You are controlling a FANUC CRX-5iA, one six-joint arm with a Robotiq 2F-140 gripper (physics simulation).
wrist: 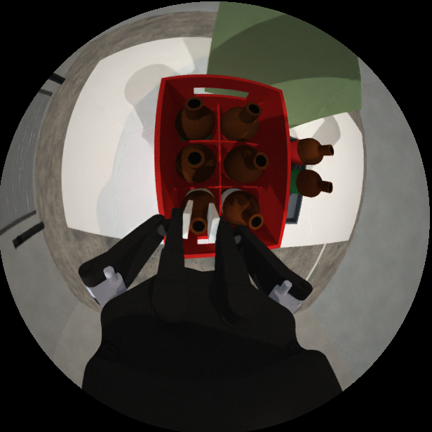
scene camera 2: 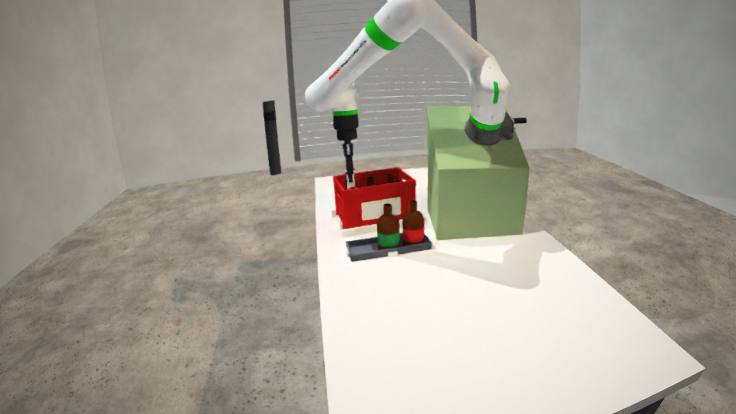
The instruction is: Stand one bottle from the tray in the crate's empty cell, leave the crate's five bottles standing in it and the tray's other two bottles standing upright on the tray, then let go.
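Seen in the pictures: arm's base, origin of the base link: (scene camera 2: 483, 131).
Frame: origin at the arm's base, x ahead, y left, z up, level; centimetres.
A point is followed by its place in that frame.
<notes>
The red crate (scene camera 2: 352, 209) @(x 50.2, y 2.8, z -25.8 cm) (wrist: 285, 165) stands on the table and shows a brown bottle in each of its cells in the wrist view. My gripper (scene camera 2: 350, 181) @(x 49.8, y -10.7, z -22.8 cm) (wrist: 199, 210) is shut on the neck of a white-labelled brown bottle (wrist: 198, 202), which is in the crate's lower left cell in the wrist view; its base is hidden. Another white-labelled bottle (wrist: 240, 207) is in the cell beside it. A green-labelled bottle (scene camera 2: 388, 228) @(x 39.6, y 19.7, z -26.3 cm) (wrist: 309, 183) and a red-labelled bottle (scene camera 2: 413, 224) @(x 31.2, y 18.2, z -26.4 cm) (wrist: 311, 151) stand upright on the dark tray (scene camera 2: 362, 250) @(x 48.2, y 16.4, z -35.2 cm) (wrist: 293, 212), whose other end is bare.
The green pedestal (scene camera 2: 478, 200) @(x 7.3, y 15.0, z -21.2 cm) (wrist: 285, 45) carries the arm's base and stands close beside the crate and the tray. The white table (scene camera 2: 437, 329) @(x 33.0, y 60.0, z -35.7 cm) (wrist: 85, 175) bears the crate and tray; its edge runs close by the crate under the gripper. A black post (scene camera 2: 271, 139) shows to the left.
</notes>
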